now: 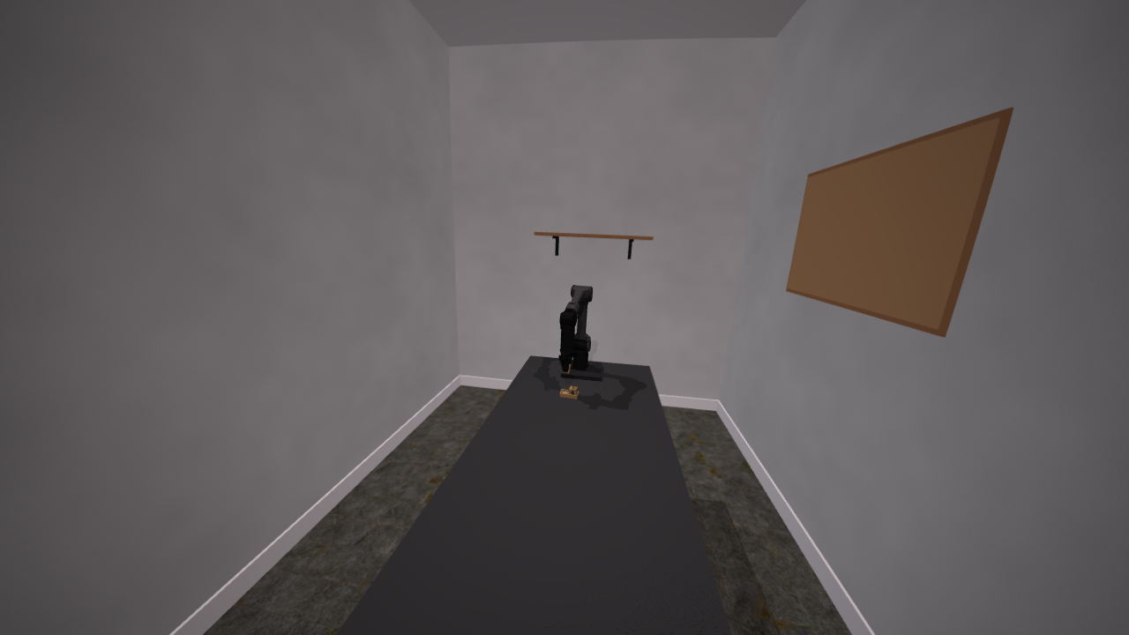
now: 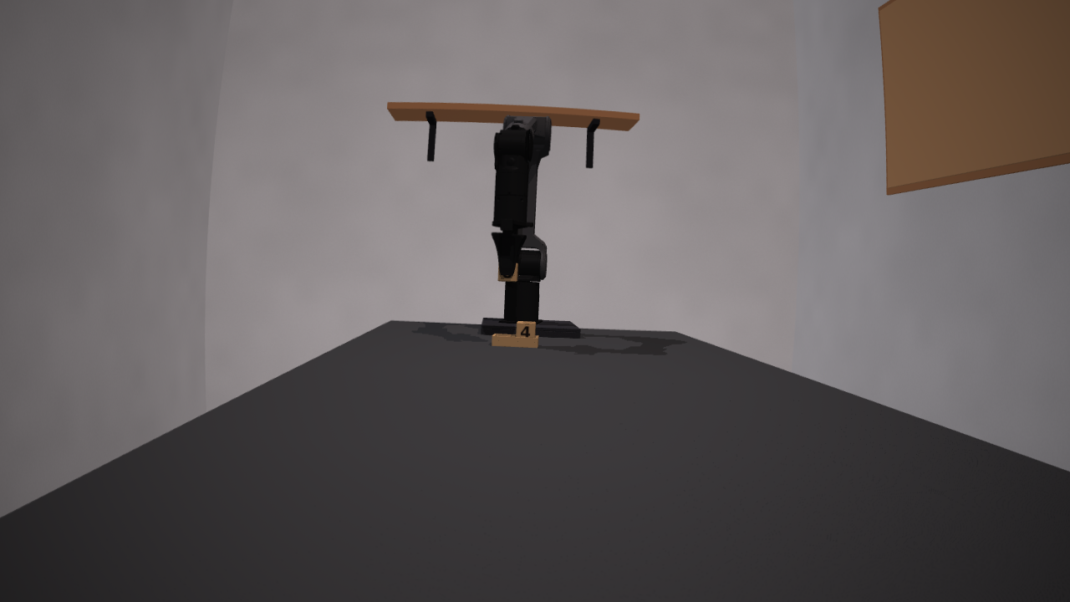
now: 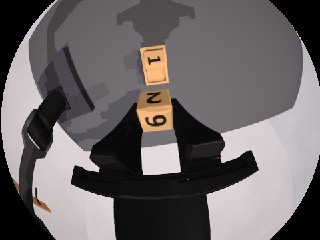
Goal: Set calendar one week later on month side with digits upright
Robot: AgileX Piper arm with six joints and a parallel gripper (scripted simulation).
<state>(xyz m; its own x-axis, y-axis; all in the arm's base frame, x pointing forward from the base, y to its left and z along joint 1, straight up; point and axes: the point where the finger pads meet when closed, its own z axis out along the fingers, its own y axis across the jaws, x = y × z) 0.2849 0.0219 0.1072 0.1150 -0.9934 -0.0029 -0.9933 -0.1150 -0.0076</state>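
Now: hand 4 cm to the right of the wooden cube and 10 cm above it. The rest, counted from my hand: wooden tray (2 cm to the left, 12 cm below).
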